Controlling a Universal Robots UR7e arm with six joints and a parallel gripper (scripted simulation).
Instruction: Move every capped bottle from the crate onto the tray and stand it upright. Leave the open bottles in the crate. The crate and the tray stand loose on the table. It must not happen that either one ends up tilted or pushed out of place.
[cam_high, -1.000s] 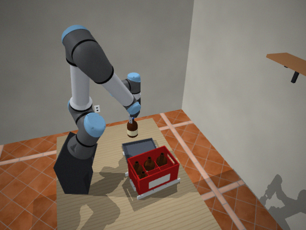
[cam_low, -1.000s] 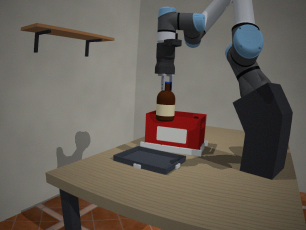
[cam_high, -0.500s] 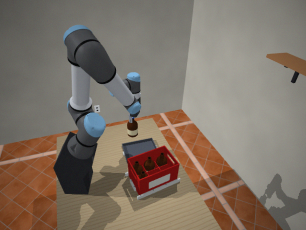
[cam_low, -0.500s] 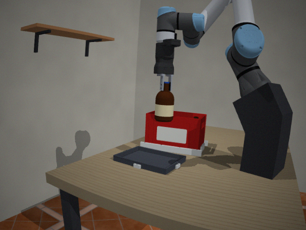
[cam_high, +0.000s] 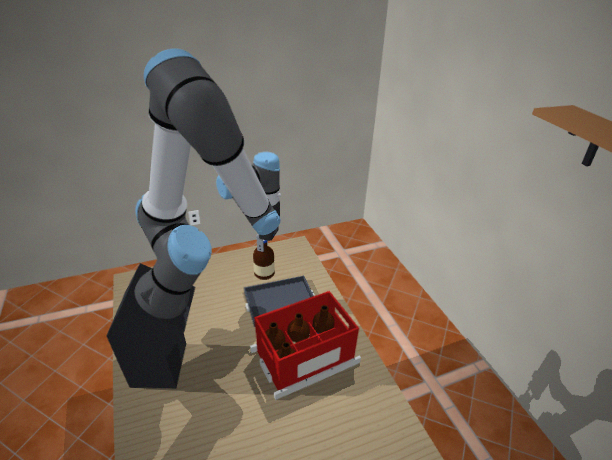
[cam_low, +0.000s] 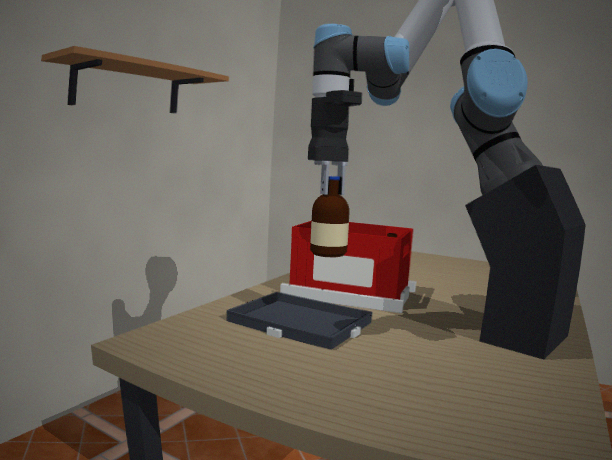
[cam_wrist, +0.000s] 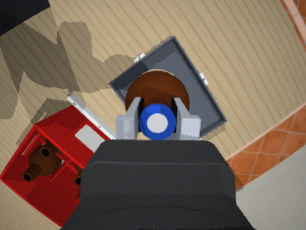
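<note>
Now: the dark grey tray 6 cm ahead of my hand and 28 cm below it. Round my hand: red crate (9 cm ahead, 27 cm to the right, 21 cm below).
</note>
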